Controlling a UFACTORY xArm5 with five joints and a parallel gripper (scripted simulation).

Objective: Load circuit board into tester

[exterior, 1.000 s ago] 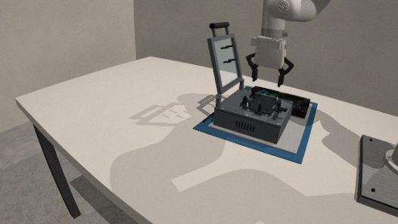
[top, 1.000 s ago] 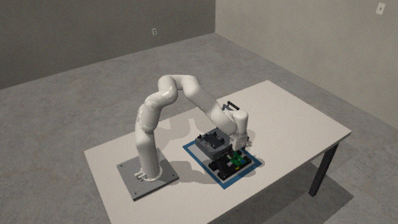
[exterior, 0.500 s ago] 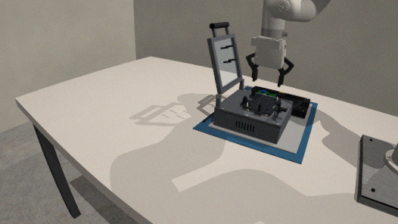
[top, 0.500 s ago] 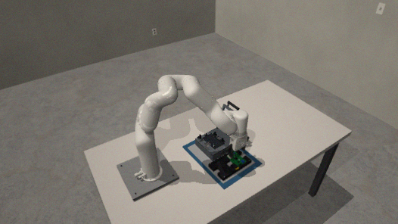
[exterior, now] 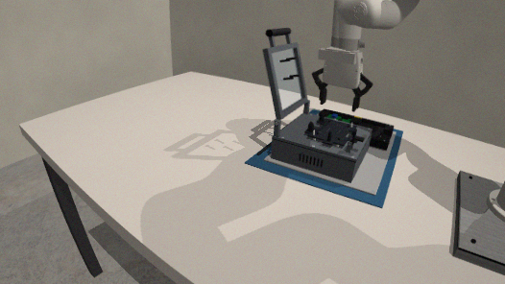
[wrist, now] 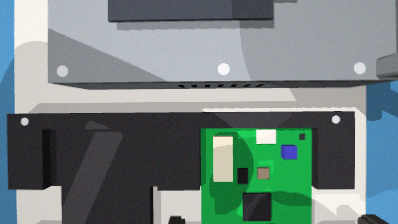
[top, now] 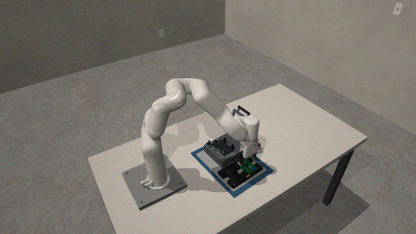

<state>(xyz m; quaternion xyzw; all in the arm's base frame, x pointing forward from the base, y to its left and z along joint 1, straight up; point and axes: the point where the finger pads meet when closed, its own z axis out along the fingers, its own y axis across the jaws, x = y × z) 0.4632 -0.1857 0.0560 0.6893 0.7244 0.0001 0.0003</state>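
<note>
My hand is 60 mm above the green circuit board. From my hand the other things lie so: dark nest: 40 mm behind, 170 mm to the left; tester lid: 80 mm ahead, 170 mm to the left, 110 mm above.
</note>
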